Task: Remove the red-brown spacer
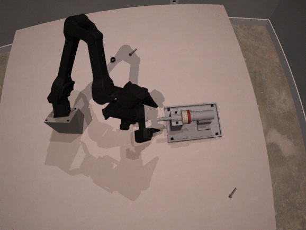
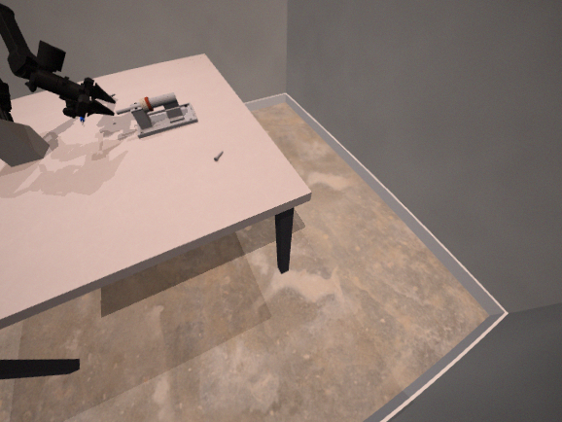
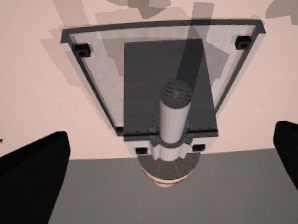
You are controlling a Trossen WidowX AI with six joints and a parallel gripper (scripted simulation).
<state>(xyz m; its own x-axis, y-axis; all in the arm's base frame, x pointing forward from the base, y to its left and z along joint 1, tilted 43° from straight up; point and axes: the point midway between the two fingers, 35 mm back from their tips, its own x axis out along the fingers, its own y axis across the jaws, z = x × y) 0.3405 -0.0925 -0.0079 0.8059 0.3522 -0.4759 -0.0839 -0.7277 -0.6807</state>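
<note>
My gripper is now 10 cm short of the grey shaft, 4 cm above it and 1 cm to the left of it. From my hand the other things lie so: red-brown spacer: 14 cm ahead, 4 cm below, 1 cm to the right; then blue screwdriver: 22 cm to the left, 16 cm behind, 11 cm below; then cream spacer: 12 cm ahead, 4 cm below, 1 cm to the right.
</note>
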